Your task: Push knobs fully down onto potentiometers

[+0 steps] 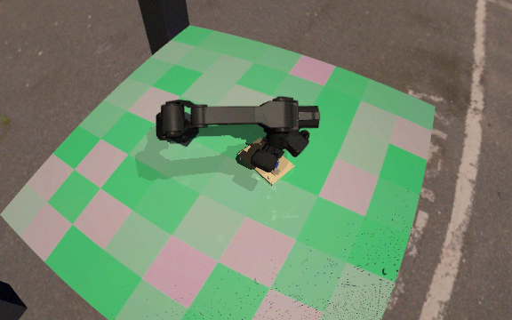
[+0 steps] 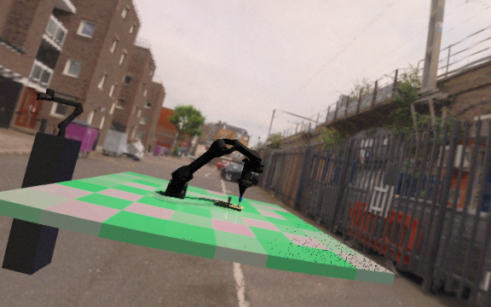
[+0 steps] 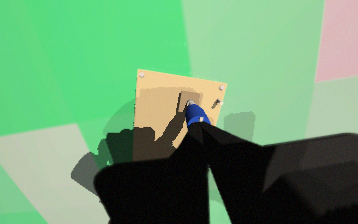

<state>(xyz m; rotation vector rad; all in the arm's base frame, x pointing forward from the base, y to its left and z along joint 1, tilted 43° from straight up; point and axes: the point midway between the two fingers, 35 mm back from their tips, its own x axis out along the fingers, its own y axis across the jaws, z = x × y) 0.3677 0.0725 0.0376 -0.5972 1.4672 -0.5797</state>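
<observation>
My gripper tip is 10 mm above the blue knob. Round my gripper tip: white knob: 60 mm behind, 30 mm below.
</observation>
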